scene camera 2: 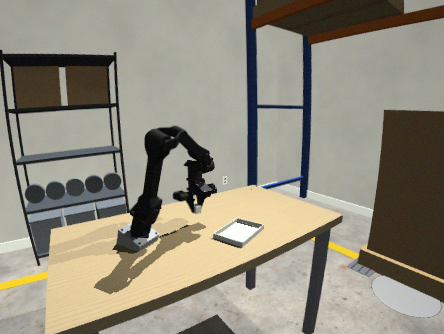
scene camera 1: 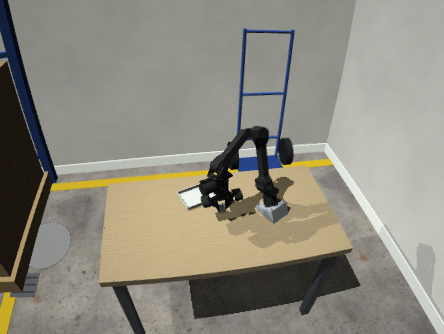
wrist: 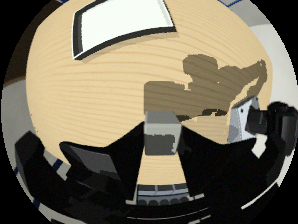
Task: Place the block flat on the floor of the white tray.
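A white tray and a grey block are there for me to see, and so is my gripper. The wrist view shows me my gripper too.
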